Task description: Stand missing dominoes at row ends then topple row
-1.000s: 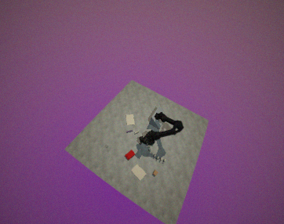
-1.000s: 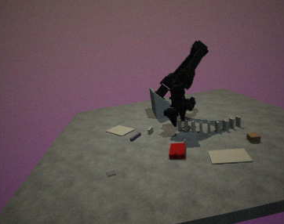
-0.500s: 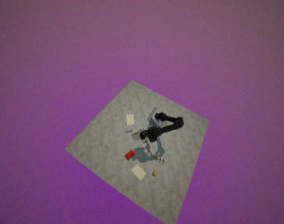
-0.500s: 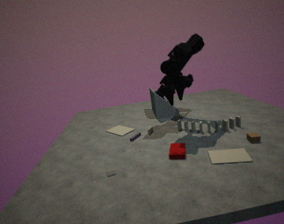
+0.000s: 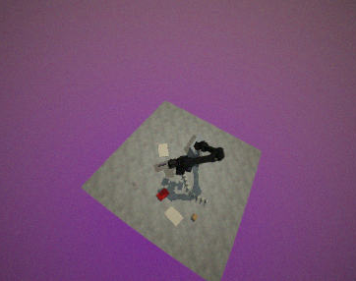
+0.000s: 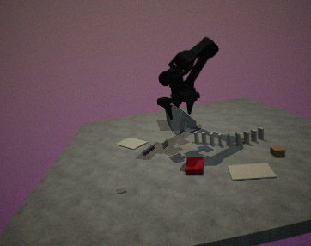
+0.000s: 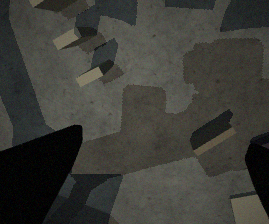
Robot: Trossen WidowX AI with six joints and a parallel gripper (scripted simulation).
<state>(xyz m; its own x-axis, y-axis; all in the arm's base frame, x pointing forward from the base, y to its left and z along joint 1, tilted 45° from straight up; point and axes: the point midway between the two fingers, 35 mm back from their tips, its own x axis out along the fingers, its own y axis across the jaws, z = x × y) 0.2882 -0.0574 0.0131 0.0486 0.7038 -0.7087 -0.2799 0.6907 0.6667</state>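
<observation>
The purple piece is 17 cm to the right of my gripper tip and 13 cm below it. Also, from my gripper tip: red block 22 cm ahead, 13 cm below, 2 cm to the right; then white sheet 32 cm ahead, 15 cm to the left, 13 cm below; then pale flat sheet 24 cm to the right, 14 cm behind, 13 cm below.
</observation>
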